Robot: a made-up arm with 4 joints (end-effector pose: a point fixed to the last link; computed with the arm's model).
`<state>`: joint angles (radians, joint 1 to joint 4).
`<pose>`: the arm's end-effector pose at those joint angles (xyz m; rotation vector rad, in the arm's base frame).
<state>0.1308 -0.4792 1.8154 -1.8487</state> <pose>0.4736 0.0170 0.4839 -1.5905 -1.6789 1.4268</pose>
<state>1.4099 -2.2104 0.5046 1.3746</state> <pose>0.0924 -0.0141 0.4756 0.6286 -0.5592 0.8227</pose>
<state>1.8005 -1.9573 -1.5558 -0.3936</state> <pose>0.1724 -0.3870 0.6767 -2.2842 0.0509 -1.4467</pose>
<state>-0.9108 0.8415 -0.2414 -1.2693</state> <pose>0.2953 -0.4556 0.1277 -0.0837 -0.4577 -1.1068</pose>
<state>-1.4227 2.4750 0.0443 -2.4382</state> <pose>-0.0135 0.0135 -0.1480 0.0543 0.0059 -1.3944</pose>
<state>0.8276 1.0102 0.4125 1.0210</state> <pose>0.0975 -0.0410 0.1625 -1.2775 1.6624 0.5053</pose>
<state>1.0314 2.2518 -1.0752 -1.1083</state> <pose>0.0854 -0.1437 -0.2273 -0.5790 0.7854 -0.1805</pose>
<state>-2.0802 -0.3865 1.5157 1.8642</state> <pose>-0.2111 0.0005 0.3330 -0.7354 -1.3602 2.1013</pose>
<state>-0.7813 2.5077 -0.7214 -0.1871</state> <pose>-0.1562 0.1958 0.0018 1.1069 2.1182 -1.2773</pose>
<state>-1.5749 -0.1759 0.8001 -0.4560</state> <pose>-0.1469 -0.5004 0.3676 -1.0762 0.1616 -1.3188</pose>
